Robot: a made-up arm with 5 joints.
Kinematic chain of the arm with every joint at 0, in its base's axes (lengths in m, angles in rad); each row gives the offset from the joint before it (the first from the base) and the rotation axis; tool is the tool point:
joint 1: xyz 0 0 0.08 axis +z
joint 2: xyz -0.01 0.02 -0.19 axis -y
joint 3: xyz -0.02 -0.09 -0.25 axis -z
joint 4: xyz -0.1 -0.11 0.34 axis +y
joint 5: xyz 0.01 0 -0.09 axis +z
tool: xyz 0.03 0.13 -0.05
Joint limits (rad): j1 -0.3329..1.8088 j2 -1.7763..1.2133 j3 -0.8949..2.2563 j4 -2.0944..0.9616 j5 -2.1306..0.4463
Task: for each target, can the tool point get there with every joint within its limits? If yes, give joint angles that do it. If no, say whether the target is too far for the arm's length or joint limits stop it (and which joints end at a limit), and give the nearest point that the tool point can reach.
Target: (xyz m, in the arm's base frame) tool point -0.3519 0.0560 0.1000
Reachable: no: joint limits stop it (at a limit: joint 1, joint 4) | nearest point -0.3019 0.0373 0.0671 | short by 0.063 m
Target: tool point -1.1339 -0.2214 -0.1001
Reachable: no: too far | nearest point -0.3647 -0.0988 -0.1070 | short by 0.779 m
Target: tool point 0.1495 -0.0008 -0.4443
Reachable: no: joint limits stop it (at a limit: joint 1, joint 2, joint 4, joint 5) | nearest point 0.1360 -0.0013 -0.3885 | short by 0.057 m
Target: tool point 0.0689 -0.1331 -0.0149
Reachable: yes | joints 1.3863 0.9422 1.1457 -1.7087 0.0419
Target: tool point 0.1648 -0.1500 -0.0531
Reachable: yes | joints 1.4651 -1.3717 -0.1031 0.6505 -1.2916
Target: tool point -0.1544 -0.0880 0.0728
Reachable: yes | joints -0.1093 0.5232 0.7742 -1.7252 -0.6802
